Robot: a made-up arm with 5 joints.
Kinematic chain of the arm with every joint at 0, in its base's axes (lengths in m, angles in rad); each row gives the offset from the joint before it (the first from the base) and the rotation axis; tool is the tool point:
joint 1: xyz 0 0 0.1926 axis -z
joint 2: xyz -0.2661 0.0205 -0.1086 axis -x
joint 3: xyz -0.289 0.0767 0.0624 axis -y
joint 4: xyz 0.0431 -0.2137 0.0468 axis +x
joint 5: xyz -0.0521 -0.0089 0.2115 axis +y
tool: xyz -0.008 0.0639 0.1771
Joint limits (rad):
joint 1: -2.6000..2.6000
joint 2: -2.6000..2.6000
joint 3: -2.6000..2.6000
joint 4: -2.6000..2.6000
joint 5: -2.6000..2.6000
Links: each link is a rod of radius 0.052 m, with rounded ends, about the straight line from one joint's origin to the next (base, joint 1, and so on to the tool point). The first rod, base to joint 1, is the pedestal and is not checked.
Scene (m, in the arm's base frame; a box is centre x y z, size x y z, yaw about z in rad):
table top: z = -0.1
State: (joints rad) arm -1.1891 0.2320 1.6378 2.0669 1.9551
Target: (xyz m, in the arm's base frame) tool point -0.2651 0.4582 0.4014
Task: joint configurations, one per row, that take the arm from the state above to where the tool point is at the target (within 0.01 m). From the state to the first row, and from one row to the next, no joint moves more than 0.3 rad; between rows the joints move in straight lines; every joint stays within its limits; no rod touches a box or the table.
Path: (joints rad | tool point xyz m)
1: -0.9261 0.4029 1.6249 2.1282 1.9336 | -0.2114 -0.5599 0.4044
2: -0.6630 0.5737 1.6120 2.1895 1.9121 | -0.3744 -0.4315 0.4335
3: -0.4000 0.7446 1.5991 2.2508 1.8906 | -0.4850 -0.2562 0.4514
4: -0.1369 0.9155 1.5862 2.3121 1.8691 | -0.5296 -0.0548 0.4571
5: 0.1261 1.0864 1.5733 2.3734 1.8476 | -0.5031 0.1475 0.4505
6: 0.3892 1.2572 1.5604 2.4347 1.8261 | -0.4103 0.3256 0.4317
7: 0.6522 1.4281 1.5475 2.4960 1.8046 | -0.2651 0.4582 0.4014

